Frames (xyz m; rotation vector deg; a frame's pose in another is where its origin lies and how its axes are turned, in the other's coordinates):
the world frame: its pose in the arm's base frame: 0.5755 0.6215 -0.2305 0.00 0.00 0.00
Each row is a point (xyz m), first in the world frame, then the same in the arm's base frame.
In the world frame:
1: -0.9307 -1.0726 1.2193
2: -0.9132 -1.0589 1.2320
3: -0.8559 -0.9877 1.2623
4: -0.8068 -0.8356 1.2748
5: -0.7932 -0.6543 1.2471
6: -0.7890 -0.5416 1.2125
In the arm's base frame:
1: -0.3552 -0.4511 0.9888
2: -0.3377 -0.4374 1.0015
3: -0.2804 -0.3662 1.0318
4: -0.2313 -0.2141 1.0443
5: -0.2177 -0.0328 1.0166
6: -0.2135 0.0799 0.9820

